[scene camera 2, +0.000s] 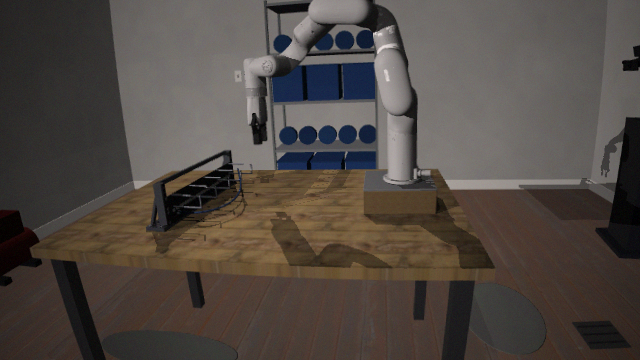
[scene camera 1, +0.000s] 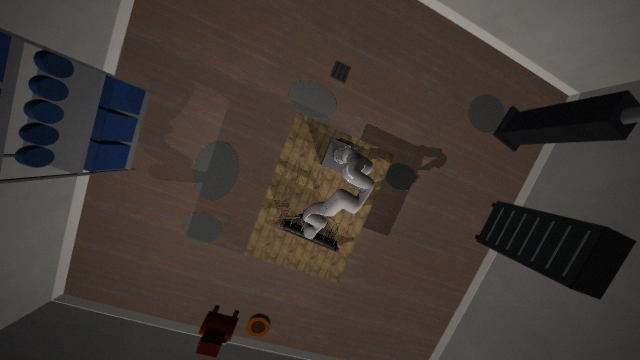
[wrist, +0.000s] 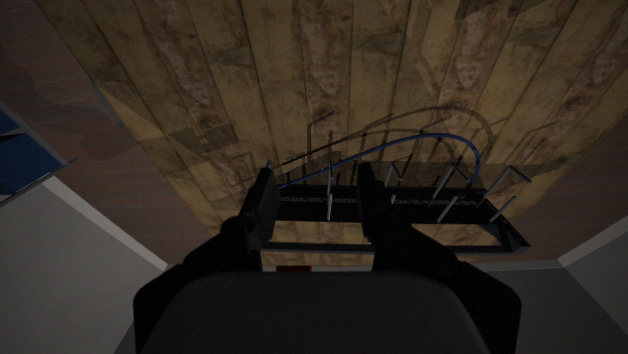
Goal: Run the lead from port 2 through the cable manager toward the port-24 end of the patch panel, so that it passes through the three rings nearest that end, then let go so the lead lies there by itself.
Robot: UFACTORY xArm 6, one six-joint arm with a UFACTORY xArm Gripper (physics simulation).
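The blue lead (scene camera 2: 241, 187) (wrist: 435, 135) bows out on the table side of the black patch panel (scene camera 1: 325, 243) (scene camera 2: 160, 205) (wrist: 320, 247). In the wrist view it rises near the right part of the panel, arcs back and runs left past a ring, to behind my left finger. Several thin grey rings (scene camera 2: 200, 200) (wrist: 495, 186) stick out from the panel. I cannot tell which rings the lead passes through; port numbers are unreadable. My gripper (scene camera 2: 258, 140) (wrist: 316, 180) is open and empty, pointing down high above the panel and rings. In scene camera 1 the arm hides it.
The panel stands on the wooden table (scene camera 1: 270, 240) (scene camera 2: 325, 235). The arm's base block (scene camera 2: 400, 200) is at the table's other side. A shelf rack (scene camera 2: 325, 148) with blue containers stands behind the table. A red object (scene camera 1: 218, 324) is on the floor beyond the panel side.
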